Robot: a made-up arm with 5 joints. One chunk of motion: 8 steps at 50 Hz.
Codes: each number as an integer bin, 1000 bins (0 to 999) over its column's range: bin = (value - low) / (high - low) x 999, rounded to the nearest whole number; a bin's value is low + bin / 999 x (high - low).
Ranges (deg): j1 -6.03..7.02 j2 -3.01..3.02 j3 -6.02..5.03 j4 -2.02..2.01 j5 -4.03..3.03
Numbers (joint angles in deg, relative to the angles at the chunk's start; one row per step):
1: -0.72 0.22 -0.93 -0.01 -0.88
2: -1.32 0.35 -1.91 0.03 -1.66
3: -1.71 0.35 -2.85 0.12 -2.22
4: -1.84 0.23 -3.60 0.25 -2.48
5: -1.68 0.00 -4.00 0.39 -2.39
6: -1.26 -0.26 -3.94 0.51 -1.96
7: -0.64 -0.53 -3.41 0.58 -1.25
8: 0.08 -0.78 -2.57 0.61 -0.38
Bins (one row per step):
1: 406 535 460 498 446
2: 361 557 372 508 335
3: 331 557 287 530 256
4: 321 537 219 563 219
5: 333 499 183 597 232
6: 365 456 188 627 293
7: 413 411 236 645 393
8: 468 369 312 652 516

